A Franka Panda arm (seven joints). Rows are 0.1 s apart.
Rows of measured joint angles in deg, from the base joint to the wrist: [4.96, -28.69, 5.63, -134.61, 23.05, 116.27, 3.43]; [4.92, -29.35, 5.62, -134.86, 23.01, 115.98, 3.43]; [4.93, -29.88, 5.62, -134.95, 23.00, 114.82, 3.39]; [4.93, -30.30, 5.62, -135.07, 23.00, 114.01, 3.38]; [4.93, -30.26, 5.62, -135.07, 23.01, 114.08, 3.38]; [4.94, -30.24, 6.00, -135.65, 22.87, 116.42, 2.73]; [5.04, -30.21, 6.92, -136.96, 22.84, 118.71, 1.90]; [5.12, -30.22, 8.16, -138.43, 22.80, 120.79, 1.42]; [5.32, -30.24, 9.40, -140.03, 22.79, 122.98, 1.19]
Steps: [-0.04, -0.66, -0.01, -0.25, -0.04, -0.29, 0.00]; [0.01, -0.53, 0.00, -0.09, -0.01, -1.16, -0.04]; [0.00, -0.42, 0.00, -0.12, 0.00, -0.81, -0.01]; [0.00, 0.04, 0.00, 0.00, 0.01, 0.07, 0.00]; [0.01, 0.02, 0.38, -0.58, -0.14, 2.34, -0.65]; [0.10, 0.03, 0.92, -1.31, -0.03, 2.29, -0.83]; [0.08, -0.01, 1.24, -1.47, -0.04, 2.08, -0.48]; [0.20, -0.02, 1.24, -1.60, -0.01, 2.19, -0.23]
